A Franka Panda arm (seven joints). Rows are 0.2 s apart.
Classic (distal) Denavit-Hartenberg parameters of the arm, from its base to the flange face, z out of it. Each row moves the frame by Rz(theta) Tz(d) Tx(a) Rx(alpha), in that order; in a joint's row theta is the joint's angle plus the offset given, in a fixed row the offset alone. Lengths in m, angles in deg.
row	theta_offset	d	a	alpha
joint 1	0.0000	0.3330	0.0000	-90.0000
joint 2	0.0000	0.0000	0.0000	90.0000
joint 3	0.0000	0.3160	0.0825	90.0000
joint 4	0.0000	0.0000	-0.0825	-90.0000
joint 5	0.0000	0.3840	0.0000	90.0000
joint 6	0.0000	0.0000	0.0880	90.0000
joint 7	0.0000	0.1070	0.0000	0.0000
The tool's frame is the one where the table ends.
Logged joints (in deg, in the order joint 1, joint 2, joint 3, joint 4, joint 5, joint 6, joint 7), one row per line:
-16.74, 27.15, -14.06, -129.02, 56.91, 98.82, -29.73
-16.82, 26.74, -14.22, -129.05, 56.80, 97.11, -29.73
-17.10, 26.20, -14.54, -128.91, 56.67, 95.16, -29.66
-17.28, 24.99, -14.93, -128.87, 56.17, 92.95, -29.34
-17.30, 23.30, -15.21, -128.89, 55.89, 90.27, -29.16
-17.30, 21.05, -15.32, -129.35, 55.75, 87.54, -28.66
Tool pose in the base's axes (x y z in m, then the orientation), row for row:
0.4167, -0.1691, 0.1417, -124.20, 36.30, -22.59
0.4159, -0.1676, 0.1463, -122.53, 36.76, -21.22
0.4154, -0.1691, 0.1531, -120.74, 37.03, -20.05
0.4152, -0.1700, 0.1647, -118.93, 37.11, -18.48
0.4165, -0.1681, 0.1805, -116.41, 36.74, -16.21
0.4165, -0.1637, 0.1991, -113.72, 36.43, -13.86
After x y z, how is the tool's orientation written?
As angles about the fixed x, y, z axes (roll, pitch, yaw), in degrees.
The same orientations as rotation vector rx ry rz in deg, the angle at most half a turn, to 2 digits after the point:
-110.64, 42.79, 25.45
-109.49, 41.89, 26.02
-108.22, 41.13, 26.24
-107.17, 39.94, 26.54
-105.90, 37.99, 26.60
-104.41, 36.07, 26.77

